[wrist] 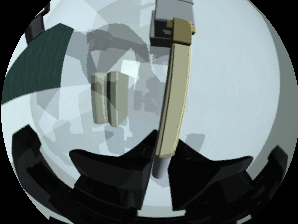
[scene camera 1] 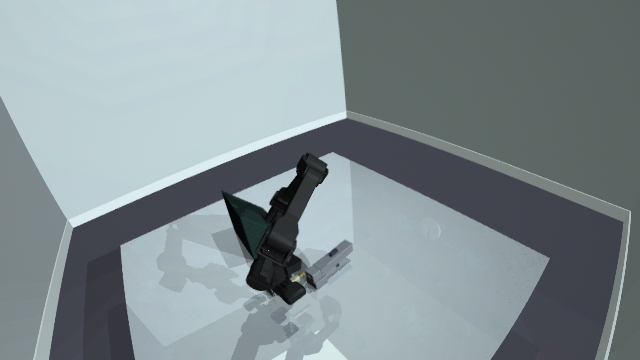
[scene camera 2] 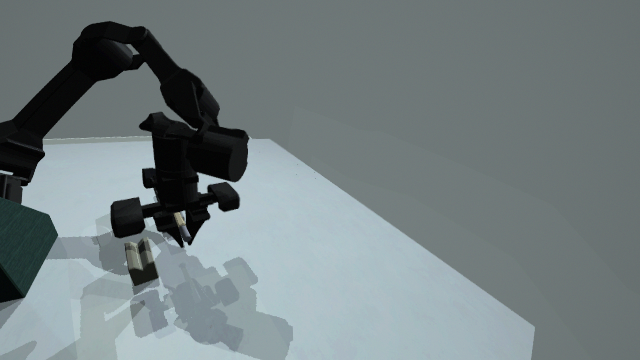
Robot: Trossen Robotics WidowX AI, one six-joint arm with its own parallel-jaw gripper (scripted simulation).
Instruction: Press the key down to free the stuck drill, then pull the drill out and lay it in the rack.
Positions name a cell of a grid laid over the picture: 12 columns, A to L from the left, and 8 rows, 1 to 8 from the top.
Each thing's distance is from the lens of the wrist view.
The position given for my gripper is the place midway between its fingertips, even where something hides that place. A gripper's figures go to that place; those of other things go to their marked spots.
my gripper (wrist: G5): 10 cm
drill (wrist: H3): 4 cm
rack (wrist: E4): 11 cm
The marked spots on the rack and the drill are 8 cm apart.
